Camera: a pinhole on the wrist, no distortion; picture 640 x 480 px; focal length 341.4 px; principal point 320.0 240.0 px. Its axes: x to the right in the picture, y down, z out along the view. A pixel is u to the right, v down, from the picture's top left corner.
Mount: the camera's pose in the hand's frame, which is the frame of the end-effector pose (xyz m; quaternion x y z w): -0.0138 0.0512 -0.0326 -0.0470 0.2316 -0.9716 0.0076
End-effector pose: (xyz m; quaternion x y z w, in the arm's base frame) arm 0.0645 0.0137 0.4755 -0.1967 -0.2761 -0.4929 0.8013
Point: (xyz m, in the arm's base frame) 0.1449 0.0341 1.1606
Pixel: 55.3 78.6
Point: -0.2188 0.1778 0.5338
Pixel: 533.7 353.3
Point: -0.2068 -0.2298 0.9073
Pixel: 96.5 412.1
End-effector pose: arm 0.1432 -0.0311 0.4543 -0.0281 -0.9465 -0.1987 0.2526
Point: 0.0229 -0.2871 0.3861
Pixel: outside the picture
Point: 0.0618 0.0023 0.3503
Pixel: 292.1 217.4
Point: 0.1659 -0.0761 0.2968
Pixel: 512.0 383.4
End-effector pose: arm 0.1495 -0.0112 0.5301 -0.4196 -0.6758 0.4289 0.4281
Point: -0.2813 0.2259 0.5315
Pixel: 53.0 146.8
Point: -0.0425 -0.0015 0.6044
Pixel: 223.7 312.8
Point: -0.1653 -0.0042 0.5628
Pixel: 241.3 224.2
